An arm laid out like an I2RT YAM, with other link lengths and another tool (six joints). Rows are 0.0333 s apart.
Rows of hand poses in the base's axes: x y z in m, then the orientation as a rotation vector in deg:
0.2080, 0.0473, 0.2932, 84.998, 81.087, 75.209
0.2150, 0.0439, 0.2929, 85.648, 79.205, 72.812
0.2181, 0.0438, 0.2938, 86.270, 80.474, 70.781
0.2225, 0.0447, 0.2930, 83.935, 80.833, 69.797
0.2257, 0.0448, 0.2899, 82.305, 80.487, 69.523
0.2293, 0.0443, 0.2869, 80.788, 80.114, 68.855
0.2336, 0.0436, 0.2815, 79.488, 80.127, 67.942
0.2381, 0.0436, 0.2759, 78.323, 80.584, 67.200
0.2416, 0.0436, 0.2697, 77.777, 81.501, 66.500
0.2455, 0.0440, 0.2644, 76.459, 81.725, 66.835
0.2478, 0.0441, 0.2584, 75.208, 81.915, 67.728
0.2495, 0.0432, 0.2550, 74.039, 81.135, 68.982
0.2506, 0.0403, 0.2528, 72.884, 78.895, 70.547
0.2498, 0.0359, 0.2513, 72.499, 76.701, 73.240
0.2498, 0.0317, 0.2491, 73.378, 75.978, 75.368
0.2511, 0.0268, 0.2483, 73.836, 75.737, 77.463
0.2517, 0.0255, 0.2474, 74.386, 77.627, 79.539
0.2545, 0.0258, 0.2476, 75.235, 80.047, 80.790
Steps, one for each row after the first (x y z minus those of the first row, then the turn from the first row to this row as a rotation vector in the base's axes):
0.0070, -0.0034, -0.0003, -0.979, -0.023, -2.532
0.0101, -0.0035, 0.0006, -2.141, 1.491, -2.752
0.0145, -0.0026, -0.0002, -4.119, 0.382, -2.562
0.0177, -0.0025, -0.0033, -5.151, -0.796, -2.626
0.0213, -0.0030, -0.0063, -6.379, -1.821, -2.908
0.0256, -0.0037, -0.0117, -7.702, -2.443, -3.077
0.0301, -0.0037, -0.0173, -8.895, -2.780, -2.877
0.0336, -0.0037, -0.0235, -9.774, -2.476, -2.459
0.0375, -0.0033, -0.0288, -10.298, -3.292, -1.868
0.0398, -0.0032, -0.0348, -10.400, -4.215, -1.045
0.0415, -0.0041, -0.0382, -10.090, -5.688, -0.731
0.0426, -0.0070, -0.0404, -9.359, -8.005, -1.264
0.0418, -0.0114, -0.0419, -7.409, -10.029, -1.369
0.0418, -0.0156, -0.0441, -5.370, -10.287, -1.012
0.0431, -0.0205, -0.0449, -3.645, -10.534, -0.239
0.0437, -0.0218, -0.0458, -2.204, -9.565, 1.933
0.0465, -0.0215, -0.0456, -1.242, -7.955, 3.973

